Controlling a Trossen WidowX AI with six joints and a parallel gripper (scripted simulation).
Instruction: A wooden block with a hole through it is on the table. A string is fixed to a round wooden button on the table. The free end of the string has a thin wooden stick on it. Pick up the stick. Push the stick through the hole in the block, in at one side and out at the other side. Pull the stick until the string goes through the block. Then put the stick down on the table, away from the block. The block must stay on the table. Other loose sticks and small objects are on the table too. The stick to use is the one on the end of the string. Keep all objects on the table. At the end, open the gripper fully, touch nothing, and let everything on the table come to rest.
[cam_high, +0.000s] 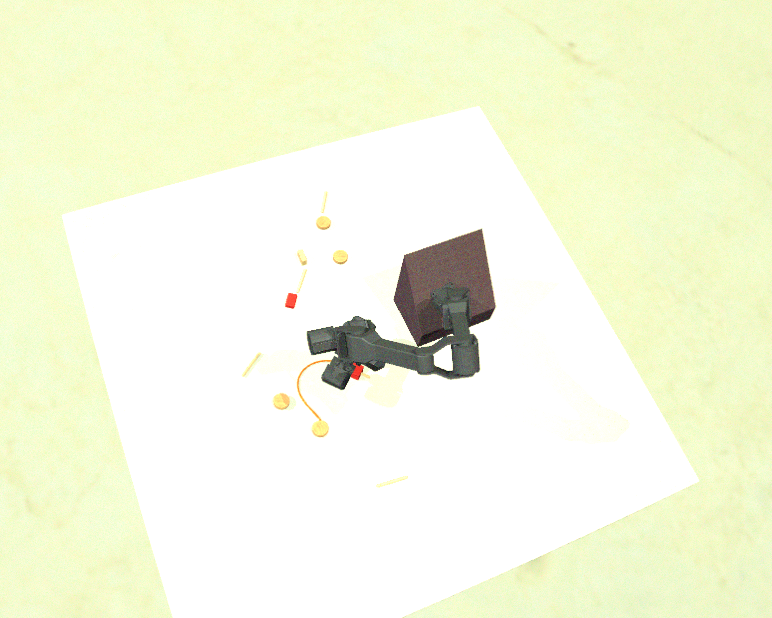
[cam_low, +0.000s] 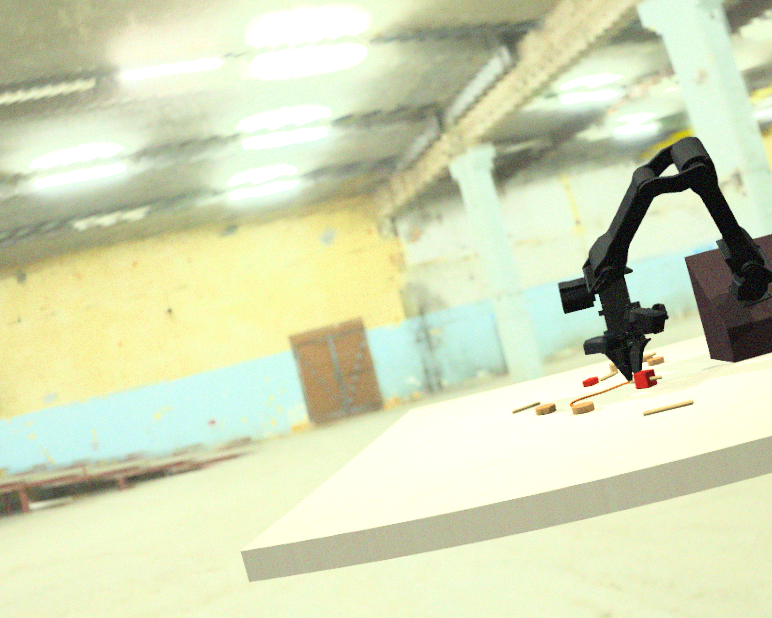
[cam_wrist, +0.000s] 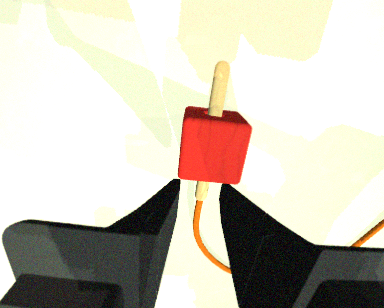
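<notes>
My gripper tip is 1 cm past the thin wooden stick and 1 cm to the right of it. The rest, counted from my gripper tip: red block 1 cm behind, 2 cm to the left; small pale block 5 cm behind, 33 cm to the right, 1 cm below; round wooden button 13 cm ahead, 11 cm to the left, 1 cm below.
</notes>
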